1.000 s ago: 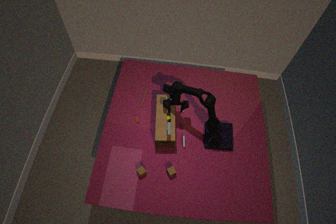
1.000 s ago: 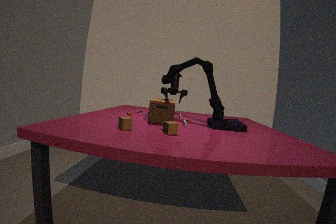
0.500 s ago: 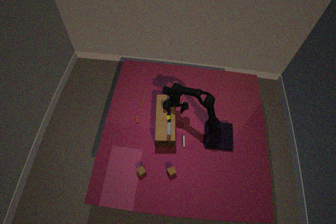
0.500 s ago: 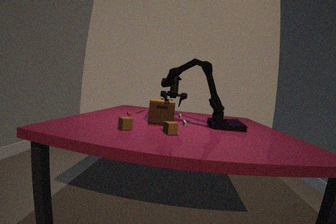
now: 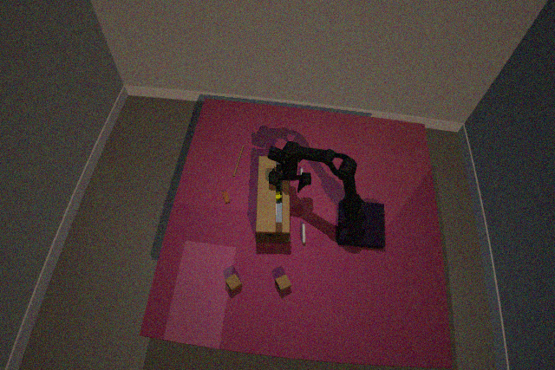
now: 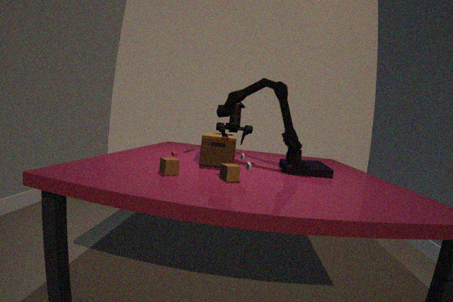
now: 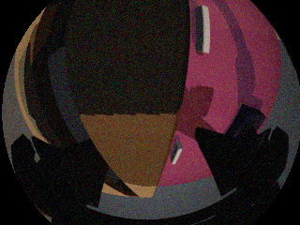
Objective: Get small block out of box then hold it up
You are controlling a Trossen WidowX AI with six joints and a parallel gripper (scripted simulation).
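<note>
The yellow block lies 5 cm ahead of my gripper tip and 2 cm to the left of it. Round my gripper tip: thin stick: 24 cm to the right, 23 cm ahead, 8 cm below; then tan box: 4 cm ahead, 2 cm to the left, 2 cm below.
</note>
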